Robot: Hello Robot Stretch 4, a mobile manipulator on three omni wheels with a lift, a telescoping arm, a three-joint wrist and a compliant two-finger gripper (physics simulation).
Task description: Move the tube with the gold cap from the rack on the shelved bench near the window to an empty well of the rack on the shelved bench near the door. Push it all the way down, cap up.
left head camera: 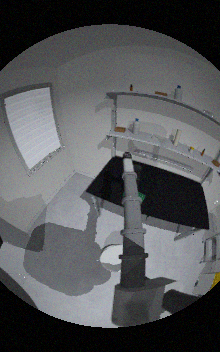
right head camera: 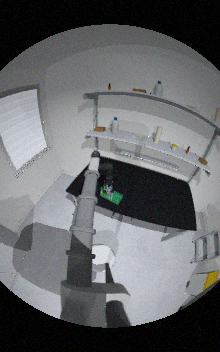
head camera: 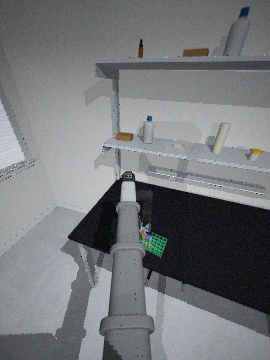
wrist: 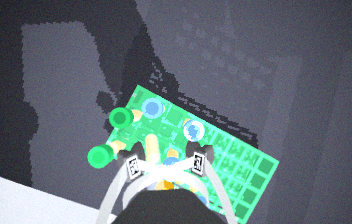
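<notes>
The green rack stands on the black bench near the window, with several capped tubes at its left end. In the wrist view, a gold-orange cap shows partly below the fingertips, mostly hidden by the gripper body. My gripper is over the tubes with its fingertips apart, and a blue-capped tube shows between them, lower down. I see no tube pinched by the fingers. In the head view, the fingers are too small to tell apart from the caps. The rack near the door does not show.
Two green-capped tubes and two blue-capped tubes surround the fingers. The black bench top lies below shelves holding bottles and boxes. The telescoping arm crosses the bench's front edge.
</notes>
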